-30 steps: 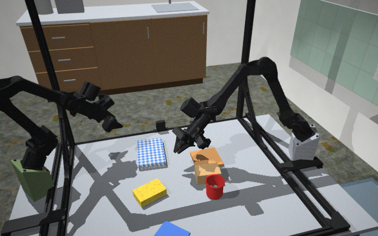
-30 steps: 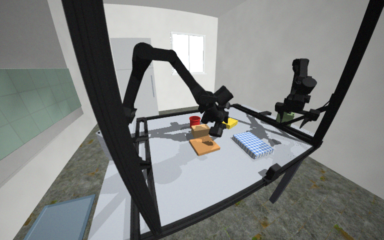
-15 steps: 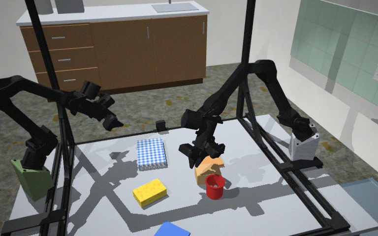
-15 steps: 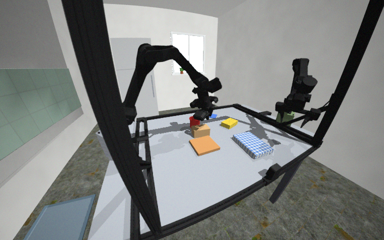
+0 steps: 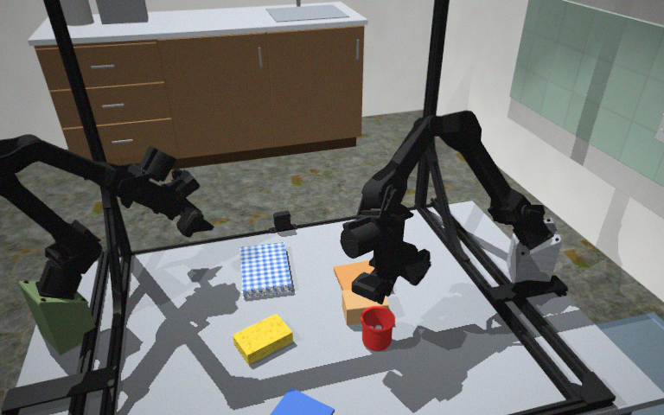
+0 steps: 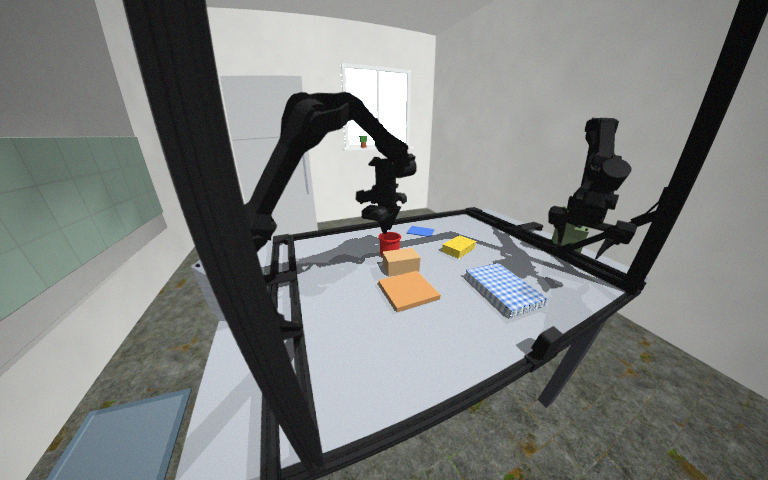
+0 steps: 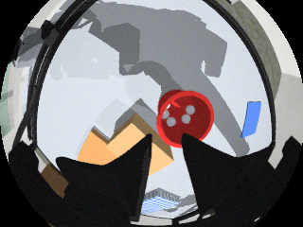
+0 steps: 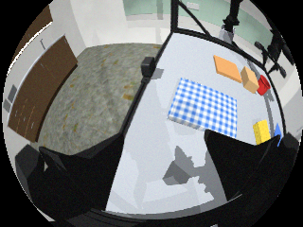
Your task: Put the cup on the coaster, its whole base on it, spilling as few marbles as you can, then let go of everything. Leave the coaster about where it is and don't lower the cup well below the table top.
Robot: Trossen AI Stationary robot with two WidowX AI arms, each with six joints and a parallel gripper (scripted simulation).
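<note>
Now: left hand 10 cm above the red cup, 2 cm to the left of it and 2 cm short of it. Round my left hand: blue flat piece (20 cm to the right, 18 cm ahead, 13 cm below); tan block (11 cm below, 7 cm behind, 3 cm to the right); flat orange square (18 cm behind, 13 cm below).
</note>
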